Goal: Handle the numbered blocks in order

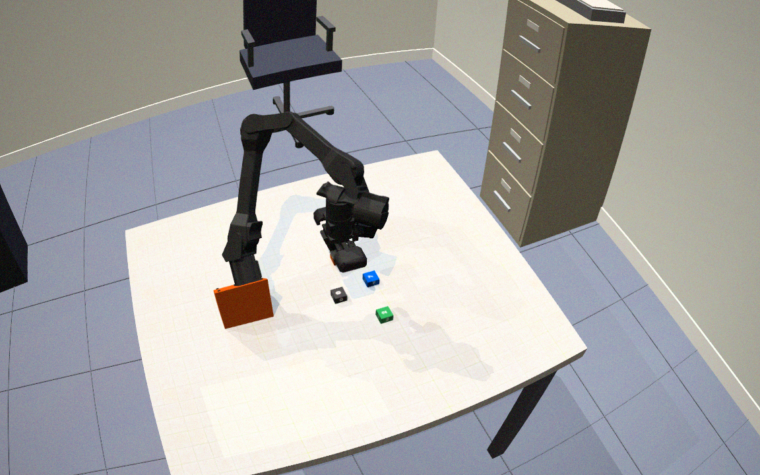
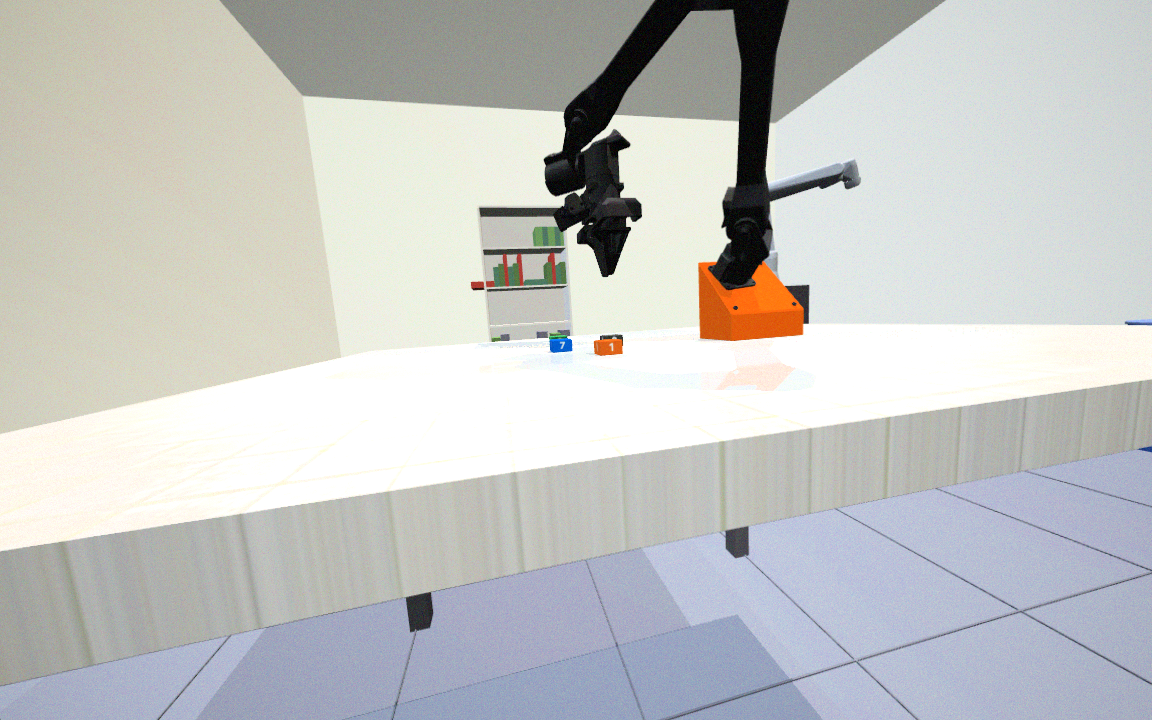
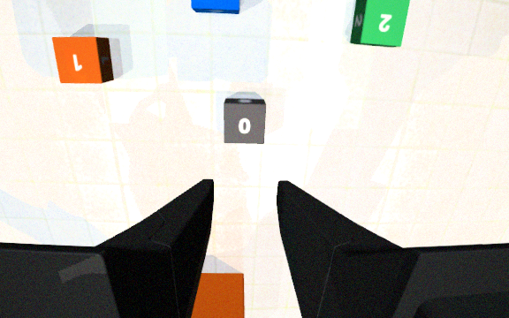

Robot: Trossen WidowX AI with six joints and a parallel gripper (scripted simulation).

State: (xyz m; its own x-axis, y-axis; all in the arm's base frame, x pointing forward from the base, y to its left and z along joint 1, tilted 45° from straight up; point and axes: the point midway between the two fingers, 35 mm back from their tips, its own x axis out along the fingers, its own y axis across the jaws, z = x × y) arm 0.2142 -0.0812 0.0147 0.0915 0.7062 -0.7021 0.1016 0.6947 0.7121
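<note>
Now: gripper tip 50 mm short of the orange block, 120 mm to the right of it and 110 mm above it. Also, from my gripper tip: green block: 70 mm ahead, 110 mm to the right, 110 mm below; then blue block: 100 mm ahead, 10 mm to the left, 110 mm below.
</note>
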